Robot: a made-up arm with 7 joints. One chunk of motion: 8 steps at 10 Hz.
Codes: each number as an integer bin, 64 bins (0 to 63) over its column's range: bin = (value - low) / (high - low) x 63, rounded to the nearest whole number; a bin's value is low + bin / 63 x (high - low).
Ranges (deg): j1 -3..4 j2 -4..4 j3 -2..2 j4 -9..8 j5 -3..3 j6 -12..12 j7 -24..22
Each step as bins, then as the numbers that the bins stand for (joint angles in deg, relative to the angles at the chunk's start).
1 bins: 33 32 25 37 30 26 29
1 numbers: 0.67 0.06 -0.41 0.98 -0.14 -2.10 -2.83
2 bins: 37 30 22 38 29 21 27
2 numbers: 1.11 -0.19 -0.60 1.25 -0.24 -4.00 -4.29
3 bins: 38 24 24 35 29 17 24
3 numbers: 1.22 -0.95 -0.48 0.44 -0.24 -5.52 -6.48
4 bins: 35 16 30 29 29 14 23
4 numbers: 0.89 -1.97 -0.10 -1.17 -0.24 -6.67 -7.21
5 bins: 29 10 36 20 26 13 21
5 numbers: 0.22 -2.73 0.29 -3.60 -0.52 -7.05 -8.67
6 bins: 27 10 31 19 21 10 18
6 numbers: 0.00 -2.73 -0.03 -3.87 -1.00 -8.19 -10.86
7 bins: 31 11 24 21 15 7 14
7 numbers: 0.44 -2.60 -0.48 -3.33 -1.57 -9.33 -13.78
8 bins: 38 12 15 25 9 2 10
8 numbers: 1.22 -2.48 -1.05 -2.25 -2.14 -11.24 -16.70
